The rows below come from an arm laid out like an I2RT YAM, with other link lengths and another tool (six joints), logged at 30 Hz.
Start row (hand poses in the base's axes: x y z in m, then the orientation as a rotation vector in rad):
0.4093 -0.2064 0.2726 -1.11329 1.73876 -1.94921
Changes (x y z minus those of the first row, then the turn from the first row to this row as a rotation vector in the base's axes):
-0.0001 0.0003 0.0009 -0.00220 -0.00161 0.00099
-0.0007 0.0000 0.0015 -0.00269 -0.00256 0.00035
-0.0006 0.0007 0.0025 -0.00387 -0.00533 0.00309
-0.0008 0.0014 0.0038 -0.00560 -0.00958 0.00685
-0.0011 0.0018 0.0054 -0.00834 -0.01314 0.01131
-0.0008 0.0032 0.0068 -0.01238 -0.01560 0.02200
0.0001 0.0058 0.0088 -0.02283 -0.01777 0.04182
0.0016 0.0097 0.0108 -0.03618 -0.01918 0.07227
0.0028 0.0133 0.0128 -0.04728 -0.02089 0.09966
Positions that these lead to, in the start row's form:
0.4092 -0.2061 0.2735 -1.11281 1.73533 -1.95137
0.4086 -0.2064 0.2741 -1.11145 1.73503 -1.95249
0.4087 -0.2057 0.2751 -1.11043 1.73026 -1.95278
0.4085 -0.2050 0.2764 -1.10854 1.72340 -1.95338
0.4082 -0.2046 0.2780 -1.10824 1.71549 -1.95449
0.4085 -0.2032 0.2794 -1.11370 1.70161 -1.95304
0.4094 -0.2006 0.2814 -1.12742 1.67474 -1.95285
0.4109 -0.1967 0.2834 -1.14944 1.63652 -1.94887
0.4121 -0.1931 0.2854 -1.16803 1.60261 -1.94408

